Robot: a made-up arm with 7 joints.
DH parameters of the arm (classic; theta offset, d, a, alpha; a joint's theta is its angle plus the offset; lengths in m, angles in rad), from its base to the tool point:
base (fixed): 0 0.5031 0.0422 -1.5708
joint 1: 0 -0.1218 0.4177 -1.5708
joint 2: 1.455 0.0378 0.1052 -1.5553
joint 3: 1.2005 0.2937 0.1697 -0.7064
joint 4: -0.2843 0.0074 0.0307 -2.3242
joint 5: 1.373 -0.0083 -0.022 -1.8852
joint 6: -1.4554 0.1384 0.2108 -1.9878
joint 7: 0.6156 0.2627 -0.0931 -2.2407
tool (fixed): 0.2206 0.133 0 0
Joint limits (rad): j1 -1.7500..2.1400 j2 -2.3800..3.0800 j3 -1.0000..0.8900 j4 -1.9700..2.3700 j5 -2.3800..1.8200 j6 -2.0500..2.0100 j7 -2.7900..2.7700
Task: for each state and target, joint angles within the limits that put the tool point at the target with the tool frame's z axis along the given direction. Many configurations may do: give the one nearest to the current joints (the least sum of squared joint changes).
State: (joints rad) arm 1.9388 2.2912 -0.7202 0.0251 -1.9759 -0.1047 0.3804
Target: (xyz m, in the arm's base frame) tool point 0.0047 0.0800 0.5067 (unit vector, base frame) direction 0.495 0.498 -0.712
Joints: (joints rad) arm 1.4003 1.6396 -0.9489 -0.0690 -1.5432 -0.5060 -0.0391
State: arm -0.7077 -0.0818 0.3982 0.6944 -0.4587 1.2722 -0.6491
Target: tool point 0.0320 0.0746 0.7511 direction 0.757 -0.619 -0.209
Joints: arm -0.8880 0.3115 0.8900 1.4696 -0.7782 1.1840 -0.4988
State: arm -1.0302 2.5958 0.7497 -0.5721 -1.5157 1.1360 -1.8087
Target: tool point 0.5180 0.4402 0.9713 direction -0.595 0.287 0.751
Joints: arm -0.4777 2.0635 0.8107 -0.8122 -1.6388 1.6601 -1.8743
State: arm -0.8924 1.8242 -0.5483 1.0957 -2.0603 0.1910 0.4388
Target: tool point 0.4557 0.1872 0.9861 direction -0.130 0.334 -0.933
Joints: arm -0.4235 2.4134 -0.0910 0.9770 -2.2750 0.6614 0.0869
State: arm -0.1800 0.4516 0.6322 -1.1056 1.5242 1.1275 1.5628
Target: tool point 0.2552 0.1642 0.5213 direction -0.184 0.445 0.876
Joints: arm 0.0950 0.5670 -0.1302 -1.0971 1.3721 1.4214 2.1711
